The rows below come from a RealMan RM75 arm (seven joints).
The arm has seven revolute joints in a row. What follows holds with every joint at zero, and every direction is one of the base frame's. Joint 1 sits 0.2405 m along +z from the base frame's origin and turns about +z. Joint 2 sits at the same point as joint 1 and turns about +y. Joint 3 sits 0.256 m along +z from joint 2 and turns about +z. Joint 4 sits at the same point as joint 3 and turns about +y. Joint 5 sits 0.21 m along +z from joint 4 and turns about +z. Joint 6 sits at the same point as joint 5 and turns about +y. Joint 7 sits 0.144 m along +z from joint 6 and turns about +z. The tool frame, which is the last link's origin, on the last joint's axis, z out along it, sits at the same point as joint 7; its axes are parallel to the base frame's.
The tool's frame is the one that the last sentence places.
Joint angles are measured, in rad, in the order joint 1, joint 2, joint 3, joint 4, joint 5, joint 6, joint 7. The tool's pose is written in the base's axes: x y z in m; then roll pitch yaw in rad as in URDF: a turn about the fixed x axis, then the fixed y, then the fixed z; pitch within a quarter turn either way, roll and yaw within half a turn. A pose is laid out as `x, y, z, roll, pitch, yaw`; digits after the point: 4 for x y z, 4 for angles.
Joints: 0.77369, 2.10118, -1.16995, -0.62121, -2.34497, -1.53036, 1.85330
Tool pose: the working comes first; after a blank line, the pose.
Where each joint sits with the arm in this pose, in the base's axes (m; each line is computed from the numbers above, not from the rounded line before):
joint 1: 0.0000 0.0000 0.2405
joint 2: 0.0000 0.0000 0.2405
joint 3: 0.1580 0.1543 0.1110
joint 4: 0.1580 0.1543 0.1110
joint 5: 0.2020 0.3546 0.0658
joint 6: 0.2020 0.3546 0.0658
joint 7: 0.2181 0.3255 -0.0744
the tool: 0.2181 0.3255 -0.0744

0.2181, 0.3255, -0.0744, 3.0111, -0.1935, -0.4662
